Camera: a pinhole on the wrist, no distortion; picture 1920 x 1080 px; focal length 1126.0 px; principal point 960.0 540.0 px. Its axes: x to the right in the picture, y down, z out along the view. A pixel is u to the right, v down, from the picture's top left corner.
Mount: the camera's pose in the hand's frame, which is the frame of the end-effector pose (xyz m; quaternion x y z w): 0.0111 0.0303 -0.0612 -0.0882 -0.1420 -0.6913 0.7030
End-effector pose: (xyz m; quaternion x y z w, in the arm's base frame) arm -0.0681 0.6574 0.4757 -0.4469 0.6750 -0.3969 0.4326
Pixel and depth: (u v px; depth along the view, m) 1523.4 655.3 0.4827
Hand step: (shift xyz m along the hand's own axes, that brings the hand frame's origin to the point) 0.0238 -0.0424 0.4758
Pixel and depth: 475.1 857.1 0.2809
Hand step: 0.0677 0.2371 0.1708
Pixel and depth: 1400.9 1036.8 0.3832
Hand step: 0.1505 0.0158 0.3611
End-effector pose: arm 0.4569 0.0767 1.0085 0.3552 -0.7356 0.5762 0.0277
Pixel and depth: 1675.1 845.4 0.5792
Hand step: 0.1242 -0.1280 0.6153
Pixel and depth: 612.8 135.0 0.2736
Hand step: -0.1086 0.1950 0.1629
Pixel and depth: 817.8 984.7 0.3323
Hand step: 0.1160 0.1802 0.2485
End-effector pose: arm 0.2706 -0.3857 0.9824 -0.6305 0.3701 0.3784 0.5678
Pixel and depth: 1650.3 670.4 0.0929
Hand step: 0.0148 0.0064 0.0456
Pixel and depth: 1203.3 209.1 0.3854
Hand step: -0.1314 0.0717 0.3213
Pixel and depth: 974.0 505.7 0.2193
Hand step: -0.0126 0.0978 0.1462
